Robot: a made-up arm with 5 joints.
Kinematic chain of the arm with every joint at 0, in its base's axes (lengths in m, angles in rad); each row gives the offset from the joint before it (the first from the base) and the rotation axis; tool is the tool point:
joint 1: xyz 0 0 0.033 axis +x
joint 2: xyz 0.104 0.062 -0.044 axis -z
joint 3: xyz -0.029 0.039 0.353 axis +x
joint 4: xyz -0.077 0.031 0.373 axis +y
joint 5: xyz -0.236 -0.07 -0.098 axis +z
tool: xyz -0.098 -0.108 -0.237
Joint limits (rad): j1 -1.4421..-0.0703 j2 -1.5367..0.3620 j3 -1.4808..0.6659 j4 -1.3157..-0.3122 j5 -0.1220..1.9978
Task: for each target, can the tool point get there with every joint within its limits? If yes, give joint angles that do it. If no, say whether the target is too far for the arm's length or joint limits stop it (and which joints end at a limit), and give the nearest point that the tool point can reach.
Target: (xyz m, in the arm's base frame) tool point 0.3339 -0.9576 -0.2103
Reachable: no: joint limits stop it (at a limit: joint 1, joint 2, joint 3, joint 4, joint 5) | nearest point 0.1270 -0.2581 0.2366 | short by 0.856 m
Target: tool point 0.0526 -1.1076 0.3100
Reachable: no: joint limits stop it (at a limit: joint 1, joint 4, joint 5) | nearest point 0.0890 -0.2654 0.3210 | short by 0.843 m
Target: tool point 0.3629 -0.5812 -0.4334
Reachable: no: joint limits stop it (at a limit: joint 1, joint 2, joint 3, joint 4) | nearest point 0.1533 -0.2325 0.2260 | short by 0.775 m
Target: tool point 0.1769 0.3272 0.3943
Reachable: yes | joints -0.4377 -0.6160 -0.9006 -0.9910 1.6142
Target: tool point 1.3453 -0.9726 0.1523
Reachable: no: too far | nearest point 0.2176 -0.2265 0.3266 | short by 1.363 m
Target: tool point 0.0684 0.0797 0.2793
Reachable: yes | joints -0.7612 -0.5298 0.2458 -0.5651 0.7948
